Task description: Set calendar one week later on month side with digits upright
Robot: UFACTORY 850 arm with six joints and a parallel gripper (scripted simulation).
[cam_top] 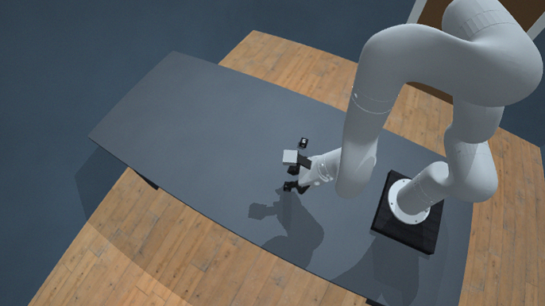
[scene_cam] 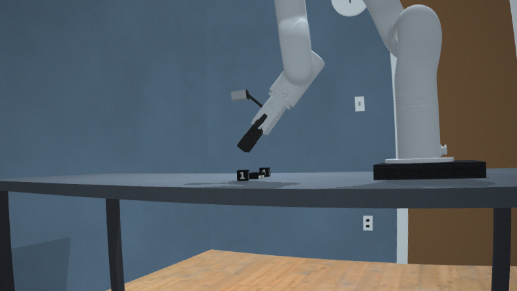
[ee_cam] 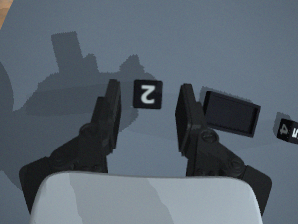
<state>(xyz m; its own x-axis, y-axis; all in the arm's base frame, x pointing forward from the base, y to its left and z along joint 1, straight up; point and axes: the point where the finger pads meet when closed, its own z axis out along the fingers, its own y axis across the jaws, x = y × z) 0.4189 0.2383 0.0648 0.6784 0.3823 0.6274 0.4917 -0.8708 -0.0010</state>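
Now: the calendar cube 10 mm ahead of my hand, 10 mm to the left of it and 90 mm below it. Also, from my hand: black tray (50 mm ahead, 100 mm to the right, 90 mm below).
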